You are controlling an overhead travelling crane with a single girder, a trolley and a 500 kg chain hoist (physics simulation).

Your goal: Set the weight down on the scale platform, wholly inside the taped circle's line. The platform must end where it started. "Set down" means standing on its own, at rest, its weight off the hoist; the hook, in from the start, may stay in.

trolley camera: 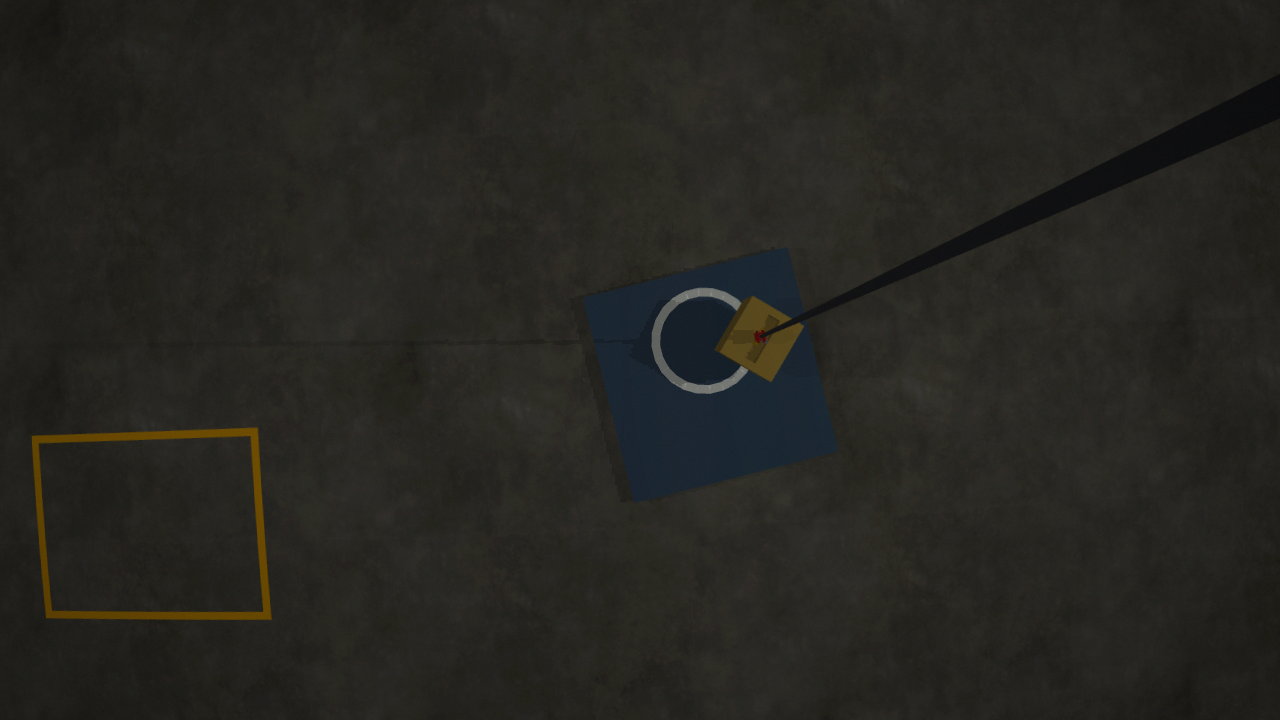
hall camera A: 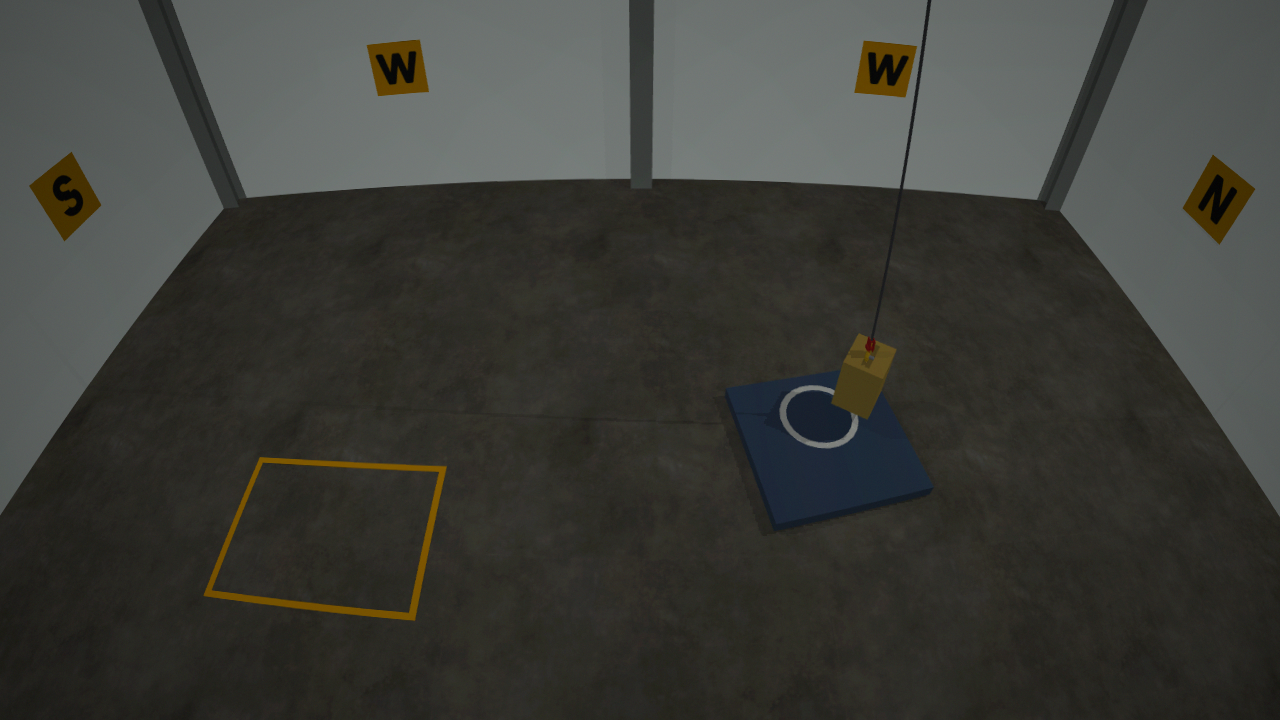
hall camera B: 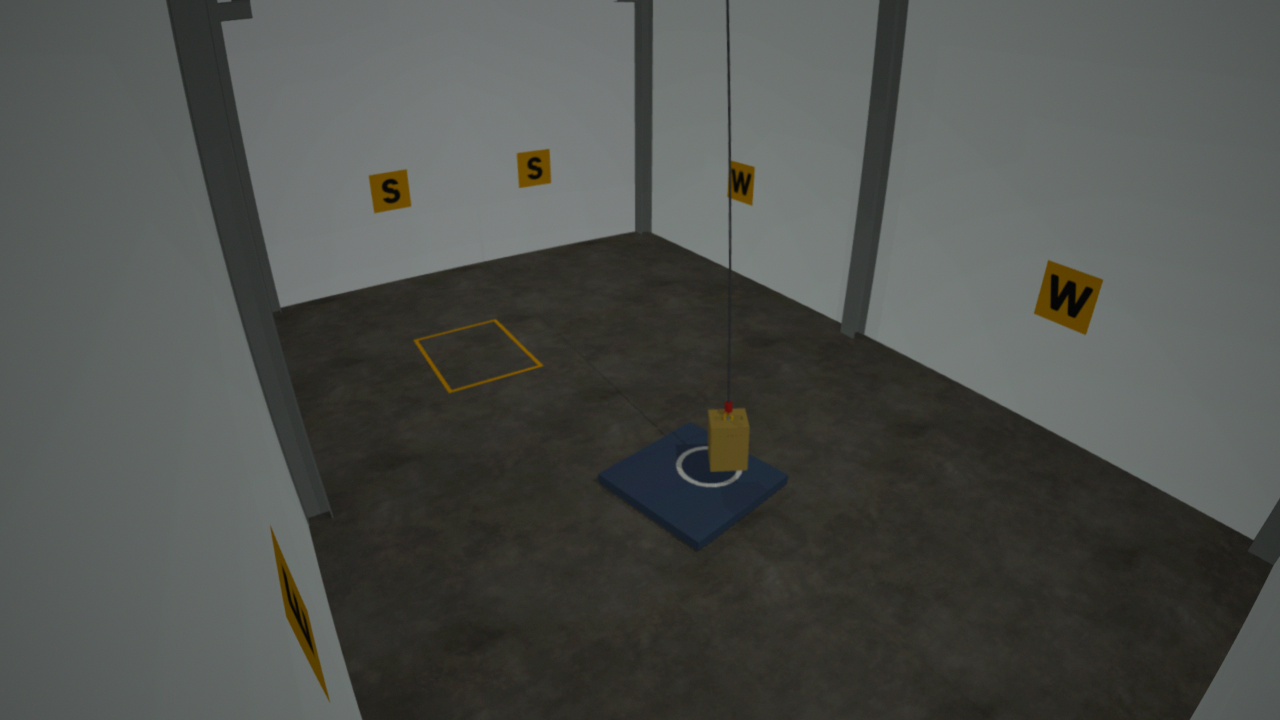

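Observation:
A yellow block-shaped weight (hall camera A: 861,386) (hall camera B: 728,447) (trolley camera: 774,363) hangs upright from my red hook (hall camera A: 870,344) (hall camera B: 728,407) (trolley camera: 759,336), which is in at its top. The blue scale platform (hall camera A: 841,483) (hall camera B: 693,514) (trolley camera: 725,438) lies flat on the floor. The white taped circle (hall camera A: 821,444) (hall camera B: 709,485) (trolley camera: 704,389) is on it. The weight is in the air, its shadow apart from it, across the circle and left of it in the trolley view. In that view the weight covers the circle's right edge and reaches outside it. Its height above the platform is hard to tell.
The hoist line (hall camera A: 902,179) (hall camera B: 729,268) (trolley camera: 1074,191) runs up from the hook. A yellow marked rectangle (hall camera A: 308,606) (hall camera B: 432,366) (trolley camera: 143,436) is on the floor, toward the S wall. Walls with lettered signs and grey columns (hall camera A: 640,89) (hall camera B: 872,179) stand around the floor.

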